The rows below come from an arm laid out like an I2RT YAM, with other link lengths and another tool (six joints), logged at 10 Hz.
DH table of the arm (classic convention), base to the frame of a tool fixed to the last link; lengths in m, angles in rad. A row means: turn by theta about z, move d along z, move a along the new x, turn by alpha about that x. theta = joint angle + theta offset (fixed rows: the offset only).
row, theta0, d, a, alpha
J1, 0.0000, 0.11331, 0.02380, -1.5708
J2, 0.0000, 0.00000, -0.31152, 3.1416
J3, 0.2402, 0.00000, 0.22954, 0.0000
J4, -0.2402, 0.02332, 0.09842, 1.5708
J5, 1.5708, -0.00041, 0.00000, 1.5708
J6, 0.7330, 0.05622, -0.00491, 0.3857
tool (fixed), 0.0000, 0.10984, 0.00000, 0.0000
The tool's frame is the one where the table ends.
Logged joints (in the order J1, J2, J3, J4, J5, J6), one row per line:
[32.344, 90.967, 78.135, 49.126, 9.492, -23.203]
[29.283, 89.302, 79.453, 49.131, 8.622, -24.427]
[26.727, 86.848, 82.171, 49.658, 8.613, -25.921]
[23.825, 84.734, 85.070, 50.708, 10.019, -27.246]
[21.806, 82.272, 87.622, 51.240, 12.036, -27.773]
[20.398, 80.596, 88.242, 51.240, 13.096, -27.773]
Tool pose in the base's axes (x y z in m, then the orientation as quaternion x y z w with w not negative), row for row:
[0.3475, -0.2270, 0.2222, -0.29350, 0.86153, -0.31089, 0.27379]
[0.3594, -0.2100, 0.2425, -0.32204, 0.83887, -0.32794, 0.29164]
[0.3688, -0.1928, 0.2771, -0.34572, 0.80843, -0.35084, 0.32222]
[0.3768, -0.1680, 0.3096, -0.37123, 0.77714, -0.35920, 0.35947]
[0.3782, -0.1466, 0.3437, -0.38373, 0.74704, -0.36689, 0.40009]
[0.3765, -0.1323, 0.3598, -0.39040, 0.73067, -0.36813, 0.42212]
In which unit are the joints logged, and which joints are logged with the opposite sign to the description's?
The joints are logged in degrees. Opposite sign: J1, J4, J5.
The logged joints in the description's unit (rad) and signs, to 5 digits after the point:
[-0.56451, 1.58767, 1.36371, -0.85741, -0.16567, -0.40497]
[-0.51108, 1.55861, 1.38672, -0.85750, -0.15048, -0.42633]
[-0.46647, 1.51578, 1.43415, -0.86670, -0.15033, -0.45241]
[-0.41582, 1.47889, 1.48475, -0.88502, -0.17486, -0.47553]
[-0.38059, 1.43592, 1.52929, -0.89431, -0.21007, -0.48473]
[-0.35601, 1.40667, 1.54011, -0.89431, -0.22857, -0.48473]

